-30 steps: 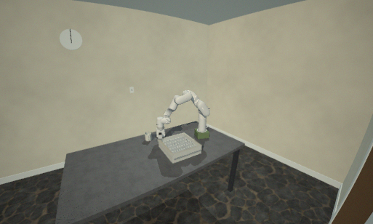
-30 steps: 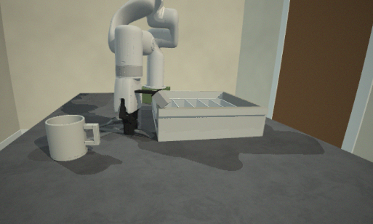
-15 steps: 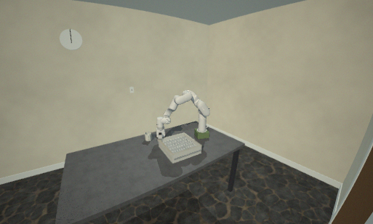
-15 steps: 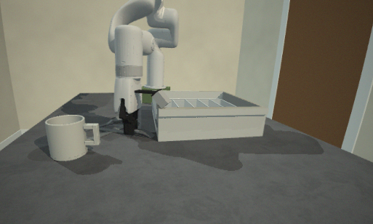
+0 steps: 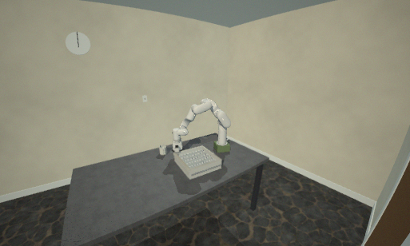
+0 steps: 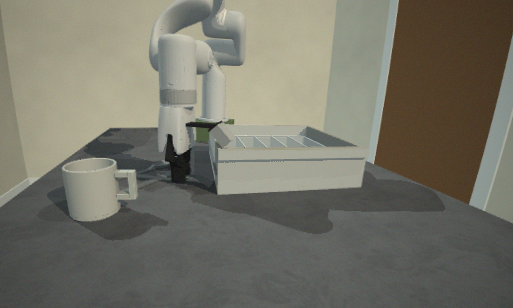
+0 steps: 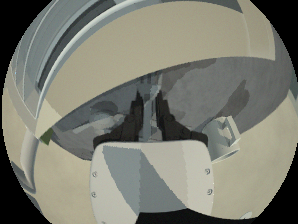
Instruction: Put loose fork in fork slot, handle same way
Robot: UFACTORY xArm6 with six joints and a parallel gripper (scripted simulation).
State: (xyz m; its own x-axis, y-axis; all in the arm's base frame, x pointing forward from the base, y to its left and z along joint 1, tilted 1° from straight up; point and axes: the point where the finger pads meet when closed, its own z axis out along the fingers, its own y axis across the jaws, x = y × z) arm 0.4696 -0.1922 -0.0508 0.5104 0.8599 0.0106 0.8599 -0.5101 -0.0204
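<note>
Right now the cutlery tray is 50 mm behind my hand, 260 mm to the left of it and 20 mm above it. Also, from my hand: white mug (90 mm ahead, 160 mm to the right, 10 mm above).
</note>
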